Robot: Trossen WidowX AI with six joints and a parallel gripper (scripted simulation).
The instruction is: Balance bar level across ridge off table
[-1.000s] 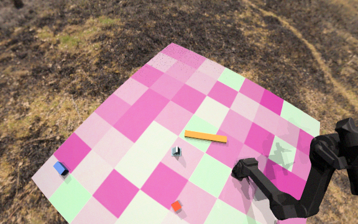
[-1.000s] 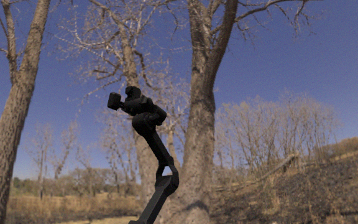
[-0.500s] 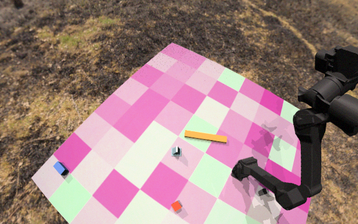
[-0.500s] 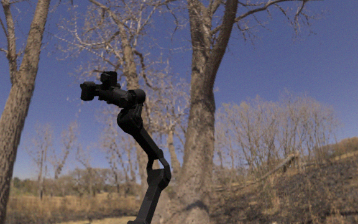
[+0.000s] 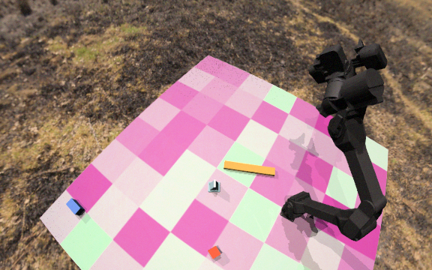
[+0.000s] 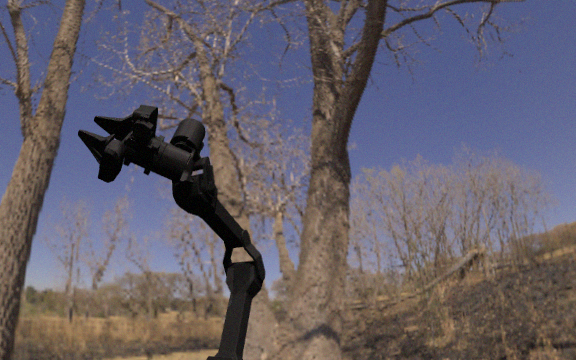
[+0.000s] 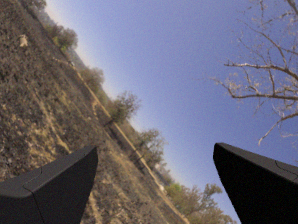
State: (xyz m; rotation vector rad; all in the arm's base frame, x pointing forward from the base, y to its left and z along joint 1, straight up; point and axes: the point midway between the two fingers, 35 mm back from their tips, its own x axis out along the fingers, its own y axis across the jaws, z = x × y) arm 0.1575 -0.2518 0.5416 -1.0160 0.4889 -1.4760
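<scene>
My gripper tip is 80 mm short of the bar, 210 mm to the right of it and 540 mm above it. The rest, counted from my gripper tip: ridge 160 mm ahead, 360 mm to the left, 500 mm below; then blue block 580 mm ahead, 780 mm to the left, 540 mm below; then small red block 20 mm ahead, 580 mm to the left, 540 mm below.
</scene>
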